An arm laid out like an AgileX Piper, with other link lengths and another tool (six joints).
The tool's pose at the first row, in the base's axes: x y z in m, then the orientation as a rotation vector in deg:
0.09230, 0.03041, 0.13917, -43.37, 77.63, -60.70
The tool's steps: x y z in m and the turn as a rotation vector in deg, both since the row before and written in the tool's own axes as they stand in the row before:
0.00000, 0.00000, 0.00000, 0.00, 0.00, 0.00
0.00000, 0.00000, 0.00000, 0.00, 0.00, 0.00
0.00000, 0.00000, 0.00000, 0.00, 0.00, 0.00
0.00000, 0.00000, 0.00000, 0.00, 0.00, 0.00
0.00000, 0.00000, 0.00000, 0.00, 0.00, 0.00
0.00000, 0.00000, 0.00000, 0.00, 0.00, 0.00
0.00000, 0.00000, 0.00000, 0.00, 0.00, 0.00
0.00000, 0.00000, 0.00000, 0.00, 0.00, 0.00
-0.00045, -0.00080, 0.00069, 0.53, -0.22, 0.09
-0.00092, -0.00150, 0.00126, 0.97, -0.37, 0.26
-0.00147, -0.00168, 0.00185, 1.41, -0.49, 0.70
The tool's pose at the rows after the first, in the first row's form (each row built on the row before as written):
0.09230, 0.03041, 0.13917, -43.37, 77.63, -60.70
0.09230, 0.03041, 0.13917, -43.37, 77.63, -60.70
0.09230, 0.03041, 0.13917, -43.37, 77.63, -60.70
0.09230, 0.03041, 0.13917, -43.37, 77.63, -60.70
0.09230, 0.03041, 0.13917, -43.37, 77.63, -60.70
0.09230, 0.03041, 0.13917, -43.37, 77.63, -60.70
0.09230, 0.03041, 0.13917, -43.37, 77.63, -60.70
0.09230, 0.03041, 0.13917, -43.37, 77.63, -60.70
0.09289, 0.03042, 0.14015, -43.01, 77.14, -60.84
0.09396, 0.03052, 0.14203, -42.26, 76.29, -61.03
0.09558, 0.03096, 0.14439, -40.92, 75.17, -61.07

